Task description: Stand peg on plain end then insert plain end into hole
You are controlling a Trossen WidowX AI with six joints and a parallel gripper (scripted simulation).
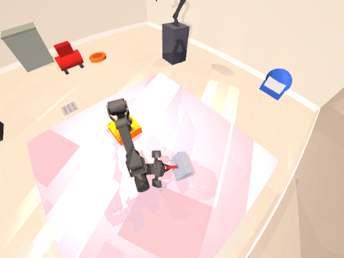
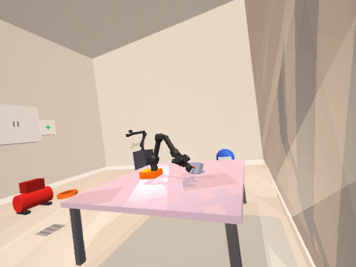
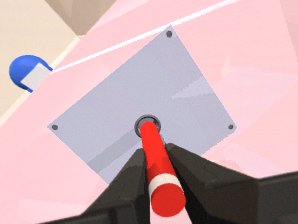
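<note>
My gripper tip is now 6 cm to the right of the sloped panel, 4 cm above it and 2 cm short of it. Also, from my gripper tip: peg: 1 cm to the right, 1 cm behind, 1 cm above.
</note>
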